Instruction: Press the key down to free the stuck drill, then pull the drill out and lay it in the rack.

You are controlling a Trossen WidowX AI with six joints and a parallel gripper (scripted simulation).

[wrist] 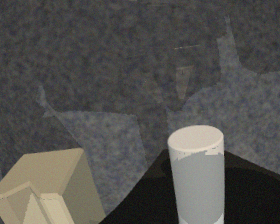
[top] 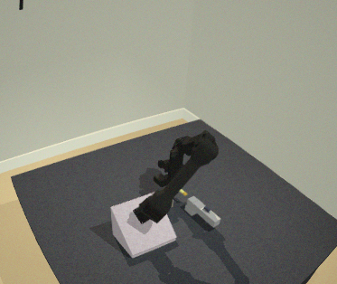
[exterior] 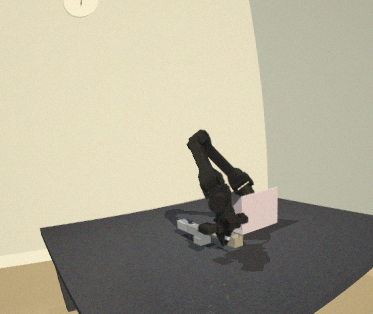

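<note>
My gripper tip is now 4 cm to the left of the drill and 3 cm below it. The rest, counted from my gripper tip: white block: 2 cm behind, 20 cm to the right, 1 cm above; rack: 7 cm behind, 3 cm to the right, 1 cm below; key: 2 cm behind, 23 cm to the right, 2 cm above.
</note>
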